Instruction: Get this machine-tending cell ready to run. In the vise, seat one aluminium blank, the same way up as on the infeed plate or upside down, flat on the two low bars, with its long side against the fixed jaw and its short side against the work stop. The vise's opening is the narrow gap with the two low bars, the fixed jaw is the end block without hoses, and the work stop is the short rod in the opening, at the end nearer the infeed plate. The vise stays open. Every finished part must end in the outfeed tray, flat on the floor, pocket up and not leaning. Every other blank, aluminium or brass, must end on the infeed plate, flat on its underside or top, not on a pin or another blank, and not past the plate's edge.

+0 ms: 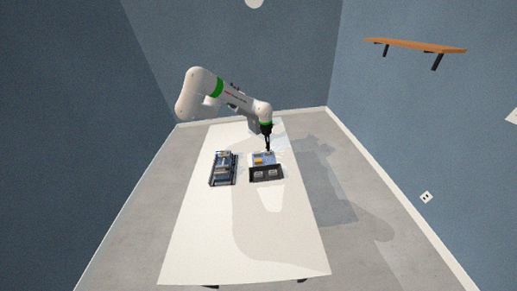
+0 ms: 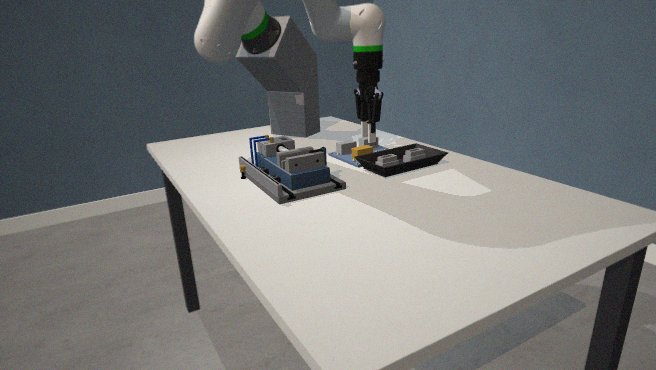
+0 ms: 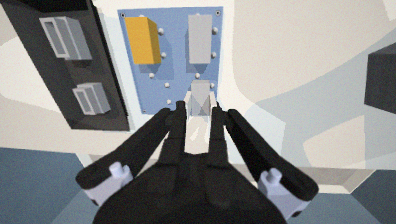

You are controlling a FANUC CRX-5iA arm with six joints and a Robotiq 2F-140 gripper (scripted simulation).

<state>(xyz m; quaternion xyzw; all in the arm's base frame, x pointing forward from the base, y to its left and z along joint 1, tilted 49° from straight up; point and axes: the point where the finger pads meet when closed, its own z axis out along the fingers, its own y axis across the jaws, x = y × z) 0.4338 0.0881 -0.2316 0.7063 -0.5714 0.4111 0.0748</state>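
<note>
Now: hand 90 mm to the left of the aluminium blank and 40 mm above it. The rest, counted from my hand: brass blank 90 mm to the right, 90 mm ahead, 40 mm below.
</note>
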